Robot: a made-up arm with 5 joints.
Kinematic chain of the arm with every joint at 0, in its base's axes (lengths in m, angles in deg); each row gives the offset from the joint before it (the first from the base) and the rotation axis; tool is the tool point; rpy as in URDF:
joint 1: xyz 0 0 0.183 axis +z
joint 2: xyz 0 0 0 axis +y
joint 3: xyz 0.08 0 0.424 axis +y
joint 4: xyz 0.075 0 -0.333 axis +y
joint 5: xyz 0.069 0 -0.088 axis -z
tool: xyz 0 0 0 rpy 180 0 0
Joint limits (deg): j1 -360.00..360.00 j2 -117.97..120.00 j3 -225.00..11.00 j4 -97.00..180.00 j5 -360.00..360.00
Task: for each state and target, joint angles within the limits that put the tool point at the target. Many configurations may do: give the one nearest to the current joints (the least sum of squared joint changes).
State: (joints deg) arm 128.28 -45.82 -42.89 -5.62 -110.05
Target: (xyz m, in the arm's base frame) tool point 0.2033 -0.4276 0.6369
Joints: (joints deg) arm 115.43 -97.70 -65.80 -14.09 -110.05
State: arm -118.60 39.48 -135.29 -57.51 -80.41
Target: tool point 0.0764 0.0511 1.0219
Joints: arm -146.22 -13.39 -150.89 -30.78 -80.41
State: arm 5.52 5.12 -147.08 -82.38 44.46
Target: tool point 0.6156 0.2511 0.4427
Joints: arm 22.19 48.49 -114.73 -97.00 44.46
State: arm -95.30 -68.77 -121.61 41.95 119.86
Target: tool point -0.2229 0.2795 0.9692
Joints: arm -51.43 -47.57 -134.70 35.08 119.86
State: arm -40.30 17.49 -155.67 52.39 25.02
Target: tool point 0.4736 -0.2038 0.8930
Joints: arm -23.28 22.46 -156.40 47.36 25.02
